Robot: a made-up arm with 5 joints. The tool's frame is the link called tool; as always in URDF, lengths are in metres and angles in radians. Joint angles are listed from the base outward. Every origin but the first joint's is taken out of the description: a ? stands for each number. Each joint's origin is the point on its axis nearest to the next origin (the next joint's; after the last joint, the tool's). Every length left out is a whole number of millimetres.
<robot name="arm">
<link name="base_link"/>
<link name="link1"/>
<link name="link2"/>
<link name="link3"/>
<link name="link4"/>
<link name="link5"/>
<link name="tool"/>
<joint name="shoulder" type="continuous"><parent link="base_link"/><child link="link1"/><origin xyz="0.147 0.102 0.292" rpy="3.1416 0 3.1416"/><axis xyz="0 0 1"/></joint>
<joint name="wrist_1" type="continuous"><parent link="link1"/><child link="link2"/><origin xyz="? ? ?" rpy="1.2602 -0.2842 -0.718"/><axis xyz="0 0 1"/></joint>
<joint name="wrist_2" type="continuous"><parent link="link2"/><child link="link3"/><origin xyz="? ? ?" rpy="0.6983 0.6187 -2.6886"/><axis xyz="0 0 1"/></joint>
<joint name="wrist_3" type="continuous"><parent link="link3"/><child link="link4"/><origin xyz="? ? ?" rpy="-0.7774 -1.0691 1.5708"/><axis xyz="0 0 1"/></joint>
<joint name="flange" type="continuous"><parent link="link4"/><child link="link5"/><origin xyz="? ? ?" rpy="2.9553 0.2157 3.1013"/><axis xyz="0 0 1"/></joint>
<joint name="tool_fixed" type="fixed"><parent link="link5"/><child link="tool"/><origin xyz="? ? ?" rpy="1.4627 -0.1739 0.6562"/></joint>
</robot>
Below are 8 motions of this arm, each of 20 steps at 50 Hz.
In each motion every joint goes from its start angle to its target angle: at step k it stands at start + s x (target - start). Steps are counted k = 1, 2, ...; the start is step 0. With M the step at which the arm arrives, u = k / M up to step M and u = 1 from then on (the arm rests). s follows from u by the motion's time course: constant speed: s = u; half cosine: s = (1 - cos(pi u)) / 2; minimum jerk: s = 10 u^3 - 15 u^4 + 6 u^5.
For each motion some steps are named. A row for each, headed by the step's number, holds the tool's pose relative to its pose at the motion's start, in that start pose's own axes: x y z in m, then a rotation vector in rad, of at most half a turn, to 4 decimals.
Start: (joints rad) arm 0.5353 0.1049 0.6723 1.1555 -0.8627
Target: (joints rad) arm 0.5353 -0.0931 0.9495 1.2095 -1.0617
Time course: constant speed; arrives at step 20
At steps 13, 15, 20:
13: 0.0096 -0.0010 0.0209 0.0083 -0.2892 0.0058
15: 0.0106 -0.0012 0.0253 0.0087 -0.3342 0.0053
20: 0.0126 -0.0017 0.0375 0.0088 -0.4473 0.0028

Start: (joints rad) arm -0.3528 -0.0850 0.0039 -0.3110 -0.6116
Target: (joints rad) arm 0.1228 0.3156 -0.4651 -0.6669 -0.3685
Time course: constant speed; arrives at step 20
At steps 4, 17, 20:
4: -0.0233 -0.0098 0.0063 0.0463 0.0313 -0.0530
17: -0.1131 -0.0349 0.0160 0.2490 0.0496 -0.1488
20: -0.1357 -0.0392 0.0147 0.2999 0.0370 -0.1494

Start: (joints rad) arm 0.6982 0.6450 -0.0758 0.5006 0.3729
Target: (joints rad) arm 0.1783 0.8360 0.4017 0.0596 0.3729
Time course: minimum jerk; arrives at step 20
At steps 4, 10, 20:
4: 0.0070 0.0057 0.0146 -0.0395 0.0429 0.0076
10: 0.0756 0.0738 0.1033 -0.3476 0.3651 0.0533
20: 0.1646 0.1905 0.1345 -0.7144 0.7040 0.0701

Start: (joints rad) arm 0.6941 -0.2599 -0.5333 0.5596 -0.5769
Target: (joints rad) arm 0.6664 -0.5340 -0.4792 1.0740 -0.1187
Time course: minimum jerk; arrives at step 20
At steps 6, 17, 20:
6: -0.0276 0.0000 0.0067 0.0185 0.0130 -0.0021
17: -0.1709 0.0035 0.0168 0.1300 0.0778 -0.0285
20: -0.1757 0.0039 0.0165 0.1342 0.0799 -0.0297

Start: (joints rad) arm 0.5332 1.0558 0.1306 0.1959 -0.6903
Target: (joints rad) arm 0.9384 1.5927 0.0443 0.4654 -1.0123
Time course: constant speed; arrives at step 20
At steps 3, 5, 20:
3: -0.0040 -0.0002 0.0094 -0.0914 -0.0697 -0.1043
5: -0.0063 -0.0002 0.0159 -0.1558 -0.1136 -0.1709
20: -0.0126 0.0046 0.0710 -0.7206 -0.3601 -0.5800

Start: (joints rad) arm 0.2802 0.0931 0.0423 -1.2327 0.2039
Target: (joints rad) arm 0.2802 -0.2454 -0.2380 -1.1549 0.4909
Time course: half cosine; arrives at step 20
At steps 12, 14, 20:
12: -0.0181 -0.0484 0.0397 -0.2011 0.2039 0.2798
14: -0.0186 -0.0595 0.0516 -0.2475 0.2513 0.3353
20: -0.0168 -0.0756 0.0713 -0.3183 0.3236 0.4147

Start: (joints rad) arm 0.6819 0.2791 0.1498 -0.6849 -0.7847
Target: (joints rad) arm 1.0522 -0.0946 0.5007 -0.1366 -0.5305
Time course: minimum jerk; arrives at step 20
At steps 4, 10, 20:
4: -0.0115 0.0036 0.0112 -0.0234 -0.0349 -0.0026
10: -0.1164 0.0411 0.0691 -0.2035 -0.3109 -0.0358
20: -0.2486 0.0967 0.0617 -0.4072 -0.6419 -0.0986

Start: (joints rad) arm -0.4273 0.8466 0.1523 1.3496 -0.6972
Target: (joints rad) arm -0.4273 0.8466 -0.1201 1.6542 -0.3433
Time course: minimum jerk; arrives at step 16
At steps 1, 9, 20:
1: -0.0003 0.0000 0.0001 -0.0001 0.0005 -0.0006
9: -0.0753 0.0081 0.0300 -0.0235 0.1525 -0.1623
20: -0.1170 0.0273 0.0500 -0.0327 0.2488 -0.2660

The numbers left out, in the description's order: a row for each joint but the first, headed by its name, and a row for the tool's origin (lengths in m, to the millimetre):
wrist_1: 0.056 -0.017 0
wrist_2: 0.011 0.006 0
wrist_3: 0.054 0 0
flange: -0.192 -0.394 0
tool: -0.192 0.121 0

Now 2 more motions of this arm.
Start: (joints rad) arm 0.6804 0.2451 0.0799 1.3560 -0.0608
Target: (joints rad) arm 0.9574 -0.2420 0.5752 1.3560 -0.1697
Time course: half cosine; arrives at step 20
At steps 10, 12, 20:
10: -0.0257 -0.0214 -0.0439 0.0425 -0.2915 0.0433
12: -0.0327 -0.0262 -0.0587 0.0506 -0.3883 0.0526
20: -0.0461 -0.0339 -0.0935 0.0593 -0.6140 0.0663

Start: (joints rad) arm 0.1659 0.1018 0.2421 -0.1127 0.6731
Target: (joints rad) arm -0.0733 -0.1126 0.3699 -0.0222 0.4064
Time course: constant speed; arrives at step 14
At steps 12, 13, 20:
12: 0.0695 -0.0458 0.0130 -0.1872 -0.1685 0.1307
13: 0.0758 -0.0495 0.0142 -0.1996 -0.1840 0.1445
20: 0.0821 -0.0532 0.0153 -0.2115 -0.1997 0.1586

